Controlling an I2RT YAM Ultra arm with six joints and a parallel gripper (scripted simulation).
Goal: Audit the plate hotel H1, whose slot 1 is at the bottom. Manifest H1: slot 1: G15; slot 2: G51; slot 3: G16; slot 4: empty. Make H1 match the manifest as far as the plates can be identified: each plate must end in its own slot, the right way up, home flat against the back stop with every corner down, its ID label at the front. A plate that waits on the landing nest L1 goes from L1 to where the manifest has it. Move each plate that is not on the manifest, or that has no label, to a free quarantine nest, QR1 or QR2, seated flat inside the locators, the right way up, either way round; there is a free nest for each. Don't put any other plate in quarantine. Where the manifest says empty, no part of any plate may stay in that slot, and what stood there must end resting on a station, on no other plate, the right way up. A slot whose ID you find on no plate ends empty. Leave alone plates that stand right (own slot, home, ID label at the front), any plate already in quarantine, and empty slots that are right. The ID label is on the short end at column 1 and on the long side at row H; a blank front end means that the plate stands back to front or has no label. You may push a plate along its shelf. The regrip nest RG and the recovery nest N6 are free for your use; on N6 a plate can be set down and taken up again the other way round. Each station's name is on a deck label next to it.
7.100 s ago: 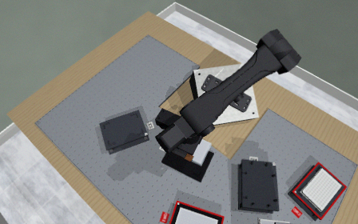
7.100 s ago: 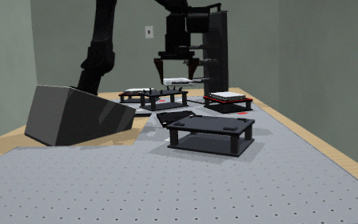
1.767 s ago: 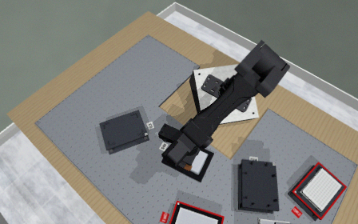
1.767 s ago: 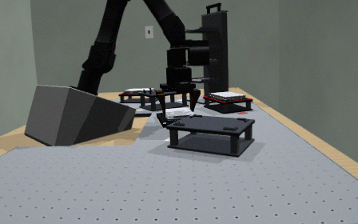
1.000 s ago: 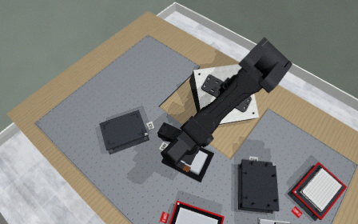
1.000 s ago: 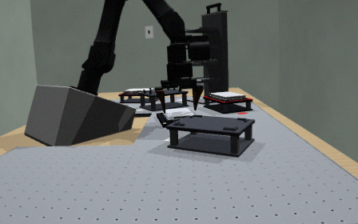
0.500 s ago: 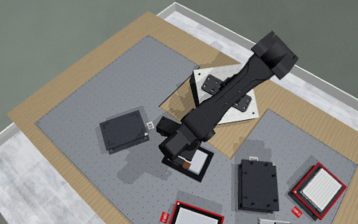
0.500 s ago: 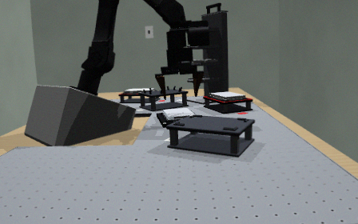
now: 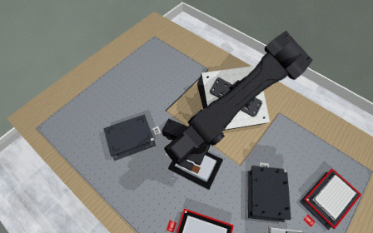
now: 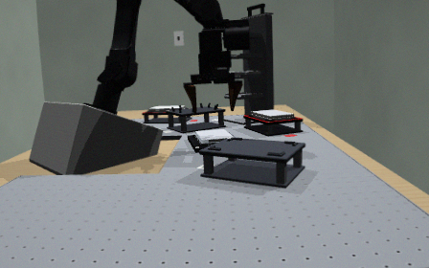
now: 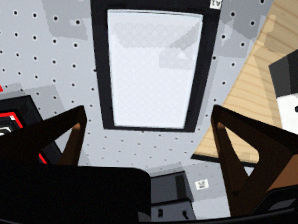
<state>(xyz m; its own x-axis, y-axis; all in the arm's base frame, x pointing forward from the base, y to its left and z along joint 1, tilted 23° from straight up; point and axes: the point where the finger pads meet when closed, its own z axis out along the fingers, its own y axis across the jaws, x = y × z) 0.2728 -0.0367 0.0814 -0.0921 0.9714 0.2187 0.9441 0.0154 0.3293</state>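
The flat black pad lies 90 mm below my hand. Also, from my hand: red-bordered quarantine nest: 460 mm to the left, 120 mm behind, 60 mm below; N6 deck label: 110 mm to the right, 90 mm below; plate hotel H1: 370 mm to the left, 220 mm ahead, 100 mm above.
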